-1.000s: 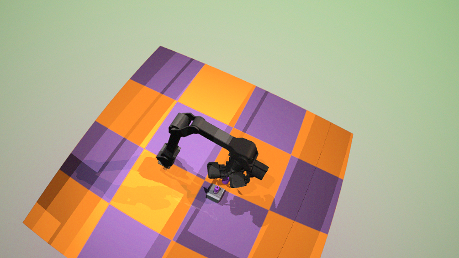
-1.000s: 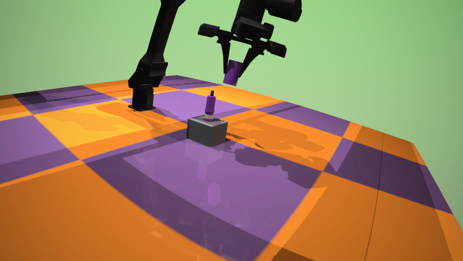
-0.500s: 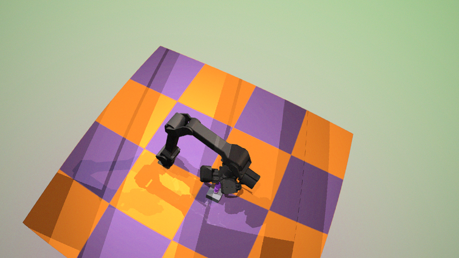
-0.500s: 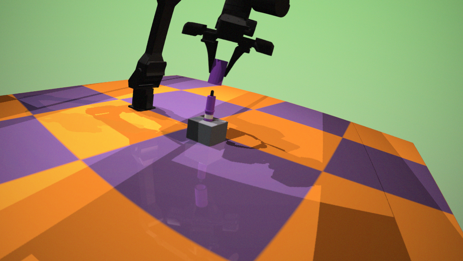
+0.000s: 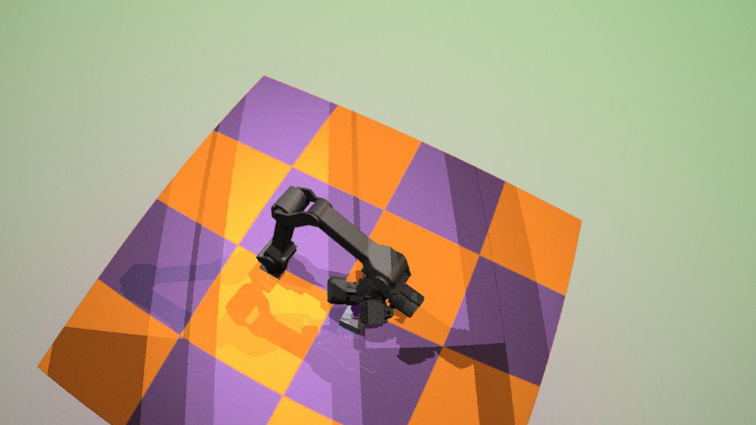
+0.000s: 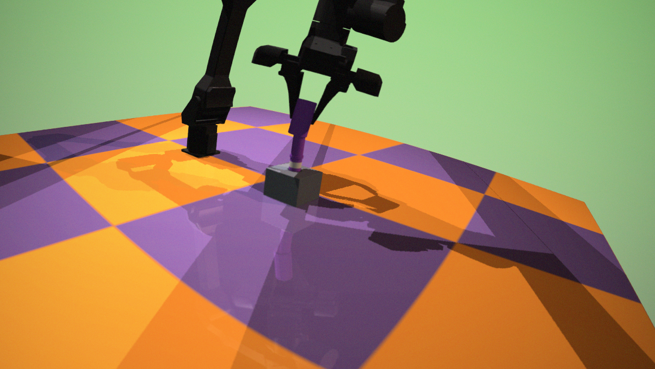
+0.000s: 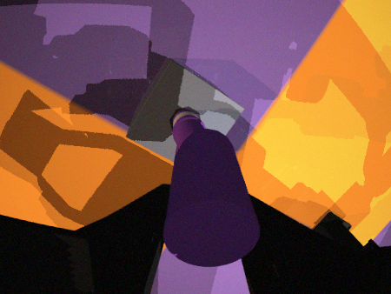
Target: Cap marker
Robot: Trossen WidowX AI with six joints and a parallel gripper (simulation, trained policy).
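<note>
The purple cap lies 10 mm ahead of my gripper tip, 10 mm to the right of it and 10 mm above it. Round my gripper tip: grey holder block 10 mm ahead, 10 mm to the right, 90 mm below.
</note>
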